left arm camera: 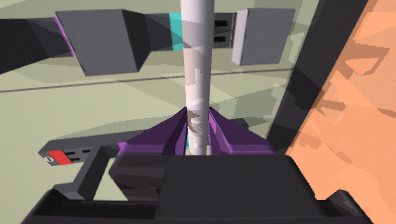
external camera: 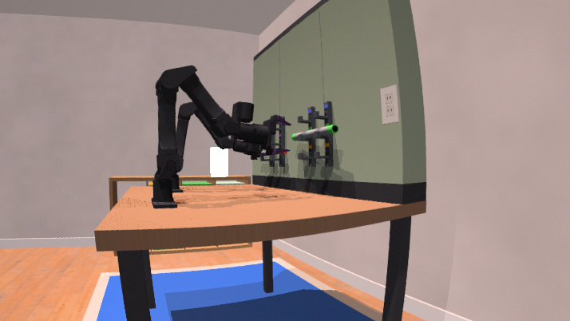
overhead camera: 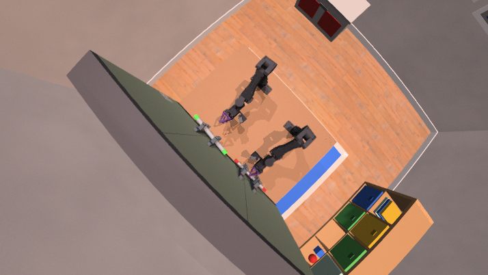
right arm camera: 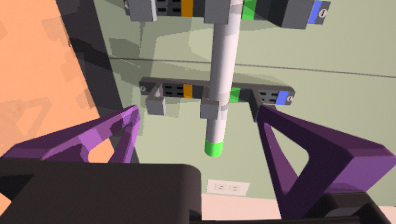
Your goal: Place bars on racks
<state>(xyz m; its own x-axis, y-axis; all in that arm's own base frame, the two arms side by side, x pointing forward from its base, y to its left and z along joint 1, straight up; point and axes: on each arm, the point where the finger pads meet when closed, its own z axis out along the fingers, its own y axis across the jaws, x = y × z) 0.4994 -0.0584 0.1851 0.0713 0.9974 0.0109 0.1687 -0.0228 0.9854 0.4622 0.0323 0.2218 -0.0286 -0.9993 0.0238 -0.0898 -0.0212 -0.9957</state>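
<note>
Right now my left hand is right at the red-ended bar. The rest, counted from my left hand: black strip 80 mm ahead, 220 mm to the right, 160 mm below; then green wall panel 140 mm ahead, 210 mm to the right, 240 mm above; then green-ended bar 60 mm ahead, 390 mm to the right, 60 mm above.
</note>
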